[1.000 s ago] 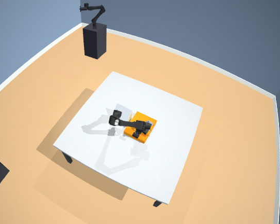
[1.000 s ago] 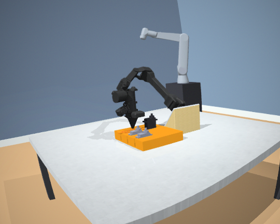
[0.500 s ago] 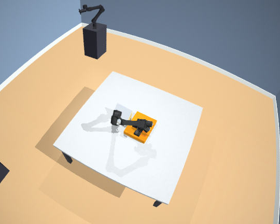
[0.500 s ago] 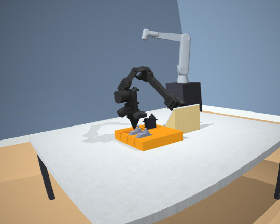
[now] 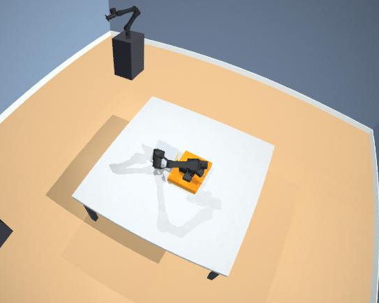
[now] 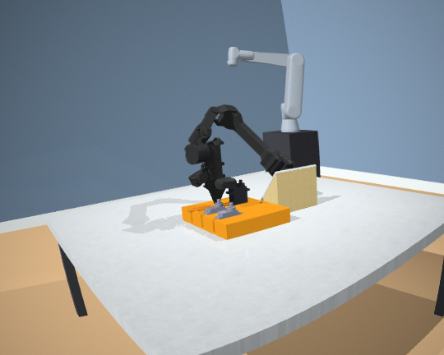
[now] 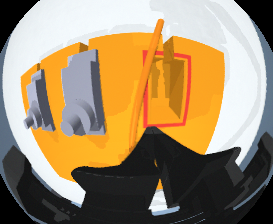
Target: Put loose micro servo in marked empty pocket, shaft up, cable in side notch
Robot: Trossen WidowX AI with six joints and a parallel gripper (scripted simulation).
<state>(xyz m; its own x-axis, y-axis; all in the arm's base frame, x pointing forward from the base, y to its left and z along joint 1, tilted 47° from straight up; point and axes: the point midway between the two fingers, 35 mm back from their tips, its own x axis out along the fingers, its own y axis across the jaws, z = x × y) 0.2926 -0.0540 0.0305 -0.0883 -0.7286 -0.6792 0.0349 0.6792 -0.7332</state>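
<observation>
My gripper tip is 7 cm past the orange deck, 6 cm to the right of it and 3 cm above it.
</observation>
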